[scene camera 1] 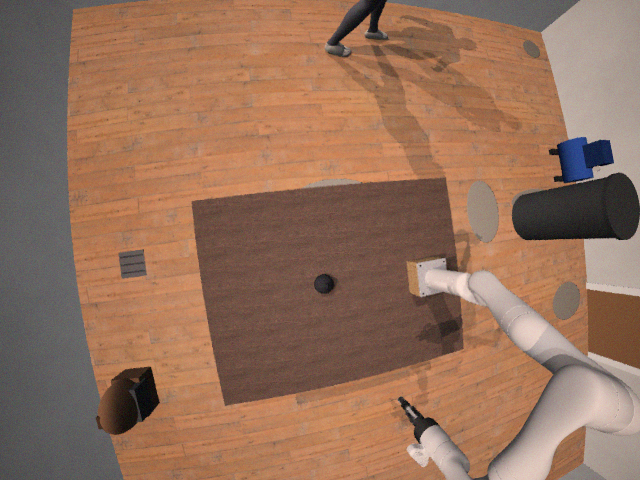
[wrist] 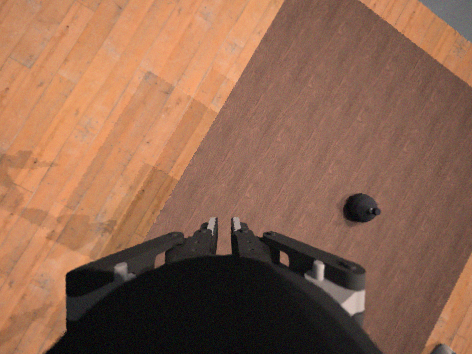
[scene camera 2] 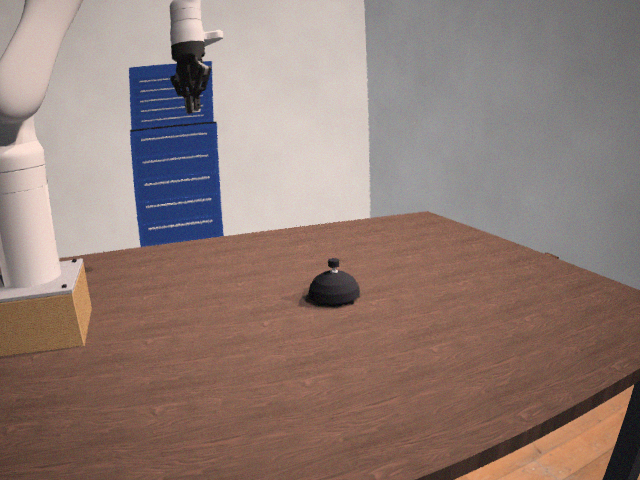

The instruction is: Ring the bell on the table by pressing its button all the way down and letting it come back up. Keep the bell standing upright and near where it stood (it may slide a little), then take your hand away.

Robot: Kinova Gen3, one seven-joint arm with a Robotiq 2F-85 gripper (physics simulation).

I see my gripper (scene camera 2: pixel 193 112) and a black dome bell (scene camera 2: pixel 333 288).
The black dome bell is seen too in the wrist view (wrist: pixel 359 206). My gripper also shows in the wrist view (wrist: pixel 224 227).
